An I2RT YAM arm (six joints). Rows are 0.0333 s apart.
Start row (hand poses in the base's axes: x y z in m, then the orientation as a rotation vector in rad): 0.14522 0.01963 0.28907 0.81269 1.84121 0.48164
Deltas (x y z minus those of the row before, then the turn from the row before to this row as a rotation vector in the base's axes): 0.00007 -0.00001 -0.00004 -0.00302 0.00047 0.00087; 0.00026 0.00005 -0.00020 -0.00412 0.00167 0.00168; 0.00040 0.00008 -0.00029 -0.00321 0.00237 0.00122; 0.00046 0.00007 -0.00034 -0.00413 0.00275 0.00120; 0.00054 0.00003 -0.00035 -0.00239 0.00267 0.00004; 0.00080 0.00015 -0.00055 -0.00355 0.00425 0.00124; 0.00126 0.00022 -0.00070 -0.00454 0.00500 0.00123; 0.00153 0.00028 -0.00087 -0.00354 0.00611 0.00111; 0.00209 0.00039 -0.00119 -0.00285 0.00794 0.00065; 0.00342 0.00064 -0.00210 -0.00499 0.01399 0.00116; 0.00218 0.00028 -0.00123 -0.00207 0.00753 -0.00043; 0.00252 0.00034 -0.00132 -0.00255 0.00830 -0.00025; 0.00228 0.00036 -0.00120 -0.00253 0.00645 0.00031
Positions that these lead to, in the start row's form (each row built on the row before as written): 0.14529 0.01962 0.28903 0.81006 1.84238 0.47915; 0.14555 0.01967 0.28883 0.80642 1.84516 0.47573; 0.14595 0.01975 0.28854 0.80405 1.84826 0.47266; 0.14641 0.01982 0.28820 0.80122 1.85179 0.46857; 0.14695 0.01985 0.28785 0.80056 1.85451 0.46544; 0.14775 0.02000 0.28730 0.79862 1.85937 0.46144; 0.14901 0.02022 0.28660 0.79629 1.86501 0.45623; 0.15054 0.02050 0.28573 0.79513 1.87151 0.45154; 0.15263 0.02089 0.28454 0.79550 1.87942 0.44663; 0.15605 0.02153 0.28244 0.79613 1.89334 0.43797; 0.15823 0.02181 0.28121 0.79783 1.90027 0.43324; 0.16075 0.02215 0.27989 0.79931 1.90803 0.42788; 0.16303 0.02251 0.27869 0.79963 1.91434 0.42347
